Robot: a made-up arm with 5 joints. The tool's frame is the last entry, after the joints. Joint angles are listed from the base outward. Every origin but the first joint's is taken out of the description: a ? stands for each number. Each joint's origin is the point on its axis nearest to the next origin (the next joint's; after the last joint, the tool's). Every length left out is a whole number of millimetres.
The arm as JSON. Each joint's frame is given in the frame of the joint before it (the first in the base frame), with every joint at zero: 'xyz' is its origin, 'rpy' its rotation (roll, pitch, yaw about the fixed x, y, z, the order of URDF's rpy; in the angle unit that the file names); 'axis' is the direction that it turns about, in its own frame. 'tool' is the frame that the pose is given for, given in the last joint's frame.
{
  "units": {
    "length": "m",
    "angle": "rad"
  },
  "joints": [
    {
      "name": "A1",
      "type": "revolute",
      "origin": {
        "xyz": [
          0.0,
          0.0,
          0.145
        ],
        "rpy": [
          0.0,
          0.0,
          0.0
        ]
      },
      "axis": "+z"
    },
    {
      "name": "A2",
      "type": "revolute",
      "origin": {
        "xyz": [
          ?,
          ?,
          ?
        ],
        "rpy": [
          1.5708,
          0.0,
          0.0
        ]
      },
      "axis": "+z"
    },
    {
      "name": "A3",
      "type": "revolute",
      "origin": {
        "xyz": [
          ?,
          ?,
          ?
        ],
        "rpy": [
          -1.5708,
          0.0,
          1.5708
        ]
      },
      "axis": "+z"
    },
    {
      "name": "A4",
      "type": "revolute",
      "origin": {
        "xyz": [
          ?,
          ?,
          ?
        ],
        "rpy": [
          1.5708,
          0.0,
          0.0
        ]
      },
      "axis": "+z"
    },
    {
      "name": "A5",
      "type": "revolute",
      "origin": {
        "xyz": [
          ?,
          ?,
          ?
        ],
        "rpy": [
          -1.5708,
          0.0,
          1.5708
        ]
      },
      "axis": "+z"
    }
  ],
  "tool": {
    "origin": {
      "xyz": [
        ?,
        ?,
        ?
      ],
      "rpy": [
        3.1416,
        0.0,
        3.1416
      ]
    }
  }
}
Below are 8 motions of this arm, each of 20 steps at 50 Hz.
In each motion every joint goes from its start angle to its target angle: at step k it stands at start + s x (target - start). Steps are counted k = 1, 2, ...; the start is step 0. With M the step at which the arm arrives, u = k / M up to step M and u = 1 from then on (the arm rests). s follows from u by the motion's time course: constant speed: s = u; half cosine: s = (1 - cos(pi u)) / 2; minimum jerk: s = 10 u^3 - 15 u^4 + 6 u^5.
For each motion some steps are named. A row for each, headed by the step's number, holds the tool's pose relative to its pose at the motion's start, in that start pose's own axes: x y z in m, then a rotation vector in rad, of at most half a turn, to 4 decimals.
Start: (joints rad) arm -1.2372 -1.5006 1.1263 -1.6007 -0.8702
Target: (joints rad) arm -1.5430 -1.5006 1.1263 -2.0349 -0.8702
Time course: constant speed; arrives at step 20
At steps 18, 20:
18: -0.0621 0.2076 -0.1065 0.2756 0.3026 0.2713
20: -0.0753 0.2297 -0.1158 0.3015 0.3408 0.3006

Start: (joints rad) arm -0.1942 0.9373 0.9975 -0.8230 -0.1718
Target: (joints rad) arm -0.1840 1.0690 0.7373 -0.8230 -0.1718
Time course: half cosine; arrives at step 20
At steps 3, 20:
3: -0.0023 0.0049 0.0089 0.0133 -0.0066 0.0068
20: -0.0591 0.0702 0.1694 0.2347 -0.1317 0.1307

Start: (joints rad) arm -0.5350 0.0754 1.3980 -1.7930 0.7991
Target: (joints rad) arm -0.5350 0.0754 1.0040 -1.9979 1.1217
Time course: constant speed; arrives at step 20
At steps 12, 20:
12: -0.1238 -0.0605 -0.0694 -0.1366 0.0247 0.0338
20: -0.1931 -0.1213 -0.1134 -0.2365 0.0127 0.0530

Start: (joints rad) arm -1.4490 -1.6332 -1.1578 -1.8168 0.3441
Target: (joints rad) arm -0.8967 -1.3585 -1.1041 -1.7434 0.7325
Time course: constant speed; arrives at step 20
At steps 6, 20:
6: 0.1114 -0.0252 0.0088 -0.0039 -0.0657 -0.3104
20: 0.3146 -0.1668 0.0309 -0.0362 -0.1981 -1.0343

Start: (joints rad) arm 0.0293 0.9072 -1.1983 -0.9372 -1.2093
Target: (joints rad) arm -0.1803 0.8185 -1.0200 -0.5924 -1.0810
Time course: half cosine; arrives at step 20
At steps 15, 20:
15: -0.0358 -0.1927 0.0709 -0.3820 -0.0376 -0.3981
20: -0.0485 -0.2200 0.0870 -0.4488 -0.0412 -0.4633

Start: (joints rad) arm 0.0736 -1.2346 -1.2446 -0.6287 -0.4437
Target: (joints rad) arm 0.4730 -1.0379 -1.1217 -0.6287 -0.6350
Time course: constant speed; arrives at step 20
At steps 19, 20:
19: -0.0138 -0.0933 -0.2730 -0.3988 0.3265 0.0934
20: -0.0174 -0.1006 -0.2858 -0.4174 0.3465 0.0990

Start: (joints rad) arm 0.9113 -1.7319 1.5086 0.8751 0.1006
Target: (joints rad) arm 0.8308 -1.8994 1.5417 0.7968 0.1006
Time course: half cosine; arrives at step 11
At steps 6, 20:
6: -0.0318 0.0384 0.0255 0.0850 0.0490 0.0435
20: -0.0561 0.0655 0.0482 0.1476 0.0815 0.0792

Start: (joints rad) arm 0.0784 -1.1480 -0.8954 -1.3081 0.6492
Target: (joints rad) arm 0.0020 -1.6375 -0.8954 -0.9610 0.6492
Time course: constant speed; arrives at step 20
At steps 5, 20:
5: 0.0105 0.0068 0.0520 0.0894 0.0484 -0.0130
20: 0.0835 -0.0022 0.1876 0.3349 0.1948 -0.0958

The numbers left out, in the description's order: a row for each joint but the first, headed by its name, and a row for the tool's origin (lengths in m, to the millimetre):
A2: 0.05 -0.2 0.0
A3: 0.047 0.035 0.0
A4: -0.014 0.448 0.0
A5: -0.149 -0.294 0.0
tool: -0.071 0.059 0.0

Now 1 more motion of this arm.
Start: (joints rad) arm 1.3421 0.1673 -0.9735 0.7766 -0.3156
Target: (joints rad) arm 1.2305 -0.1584 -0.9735 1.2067 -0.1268
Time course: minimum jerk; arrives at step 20
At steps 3, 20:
3: 0.0033 -0.0049 -0.0001 -0.0090 -0.0065 -0.0109
20: 0.0848 -0.1811 0.0264 -0.3478 -0.2675 -0.3679

